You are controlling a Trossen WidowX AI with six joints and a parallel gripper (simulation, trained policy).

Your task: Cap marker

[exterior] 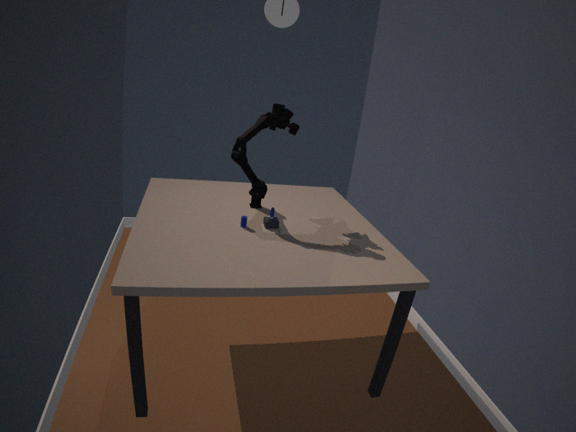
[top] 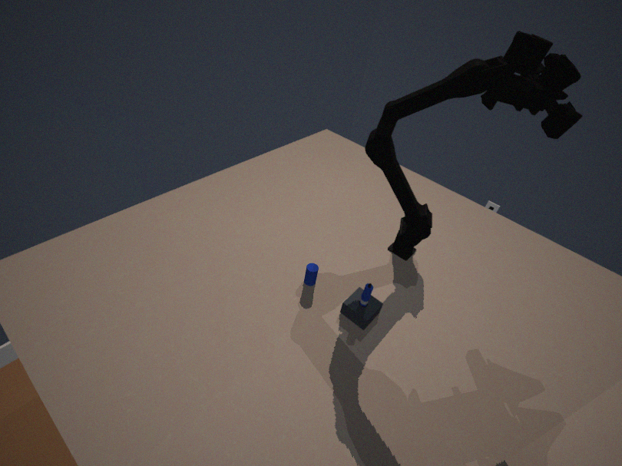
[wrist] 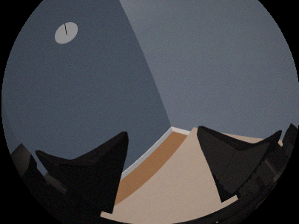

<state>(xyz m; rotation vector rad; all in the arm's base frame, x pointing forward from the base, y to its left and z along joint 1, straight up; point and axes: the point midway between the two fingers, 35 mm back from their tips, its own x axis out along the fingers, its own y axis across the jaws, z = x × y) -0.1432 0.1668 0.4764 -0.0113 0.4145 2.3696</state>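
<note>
Right now my gripper tip is 46 cm short of the blue cap, 30 cm to the left of it and 45 cm above it. From my gripper tip the other things lie so: dark grey holder block: 45 cm ahead, 15 cm to the right, 45 cm below.
</note>
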